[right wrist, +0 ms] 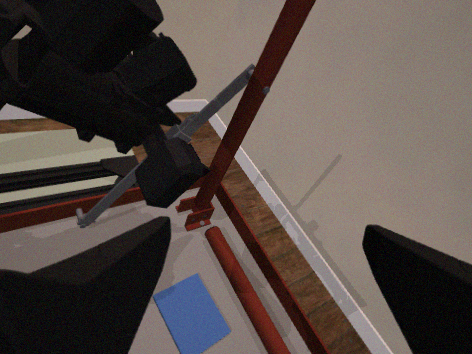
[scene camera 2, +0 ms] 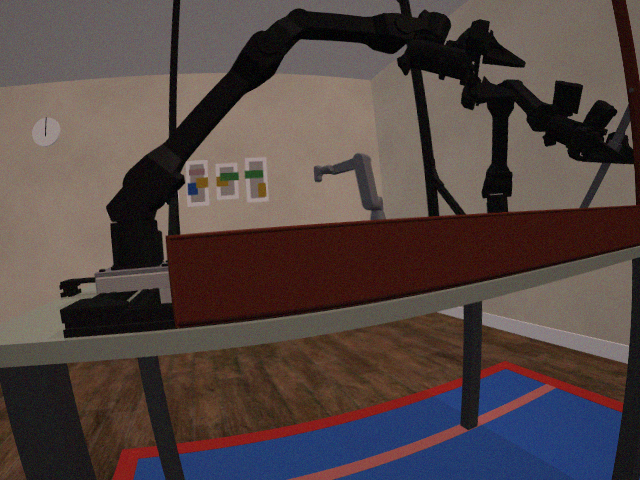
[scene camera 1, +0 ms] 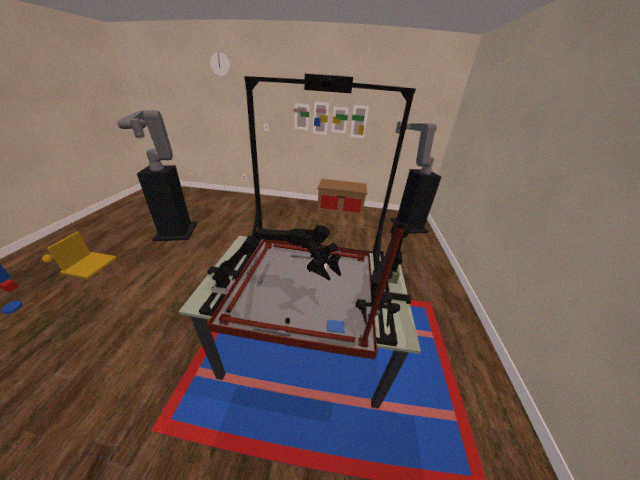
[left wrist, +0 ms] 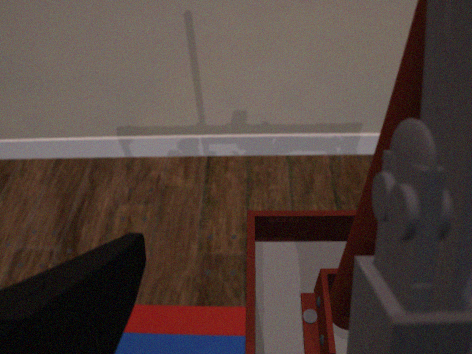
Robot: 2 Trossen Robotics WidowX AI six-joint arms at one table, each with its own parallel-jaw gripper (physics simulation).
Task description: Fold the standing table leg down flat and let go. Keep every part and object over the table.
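Frame: origin at the left arm's base, x ahead, y left, z up, level; centimetres.
Where they show: left gripper, fingertip midpoint: (right wrist: 192, 146) (scene camera 1: 376, 325) (left wrist: 292, 250); right gripper, fingertip midpoint: (right wrist: 267, 231) (scene camera 2: 520, 81) (scene camera 1: 335, 277); right arm's base at its link origin: (scene camera 2: 137, 266) (scene camera 1: 223, 283).
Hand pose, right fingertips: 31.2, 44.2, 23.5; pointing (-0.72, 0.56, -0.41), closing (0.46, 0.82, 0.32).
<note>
Things, the pixels of their top centre, and the offset from my right fingertips, as dx, dy, dz. "spot": a spot on its surface instead.
- blue rectangle at a spot on its surface: (right wrist: 192, 315) (scene camera 1: 335, 325) spot: -3.3, +4.6, -26.2
- small black object at its top centre: (scene camera 1: 287, 319) +19.2, +8.2, -24.5
The red table leg (scene camera 1: 385, 279) (scene camera 2: 628, 56) (left wrist: 395, 140) (right wrist: 250, 105) stands raised at a tilt from its bracket (right wrist: 199, 219) in a corner of the upturned tabletop. A grey brace (scene camera 2: 594, 186) (left wrist: 412, 300) (right wrist: 217, 107) links leg and tabletop. My left gripper (scene camera 1: 378, 308) (left wrist: 245, 240) (right wrist: 192, 146) is open around or close beside the brace; contact cannot be told. One of its fingers is hidden in the left wrist view. My right gripper (scene camera 1: 334, 276) (right wrist: 267, 231) is open and empty above the tabletop, its fingers well short of the leg.
Another red leg (scene camera 1: 289, 329) (right wrist: 240, 285) lies along the tabletop's near edge. A blue rectangle (scene camera 1: 335, 326) (right wrist: 192, 315) and a small black object (scene camera 1: 287, 320) lie inside the red rim (scene camera 1: 289, 339) (scene camera 2: 361, 263) (left wrist: 251, 280). A black overhead frame (scene camera 1: 253, 155) stands at the back.
</note>
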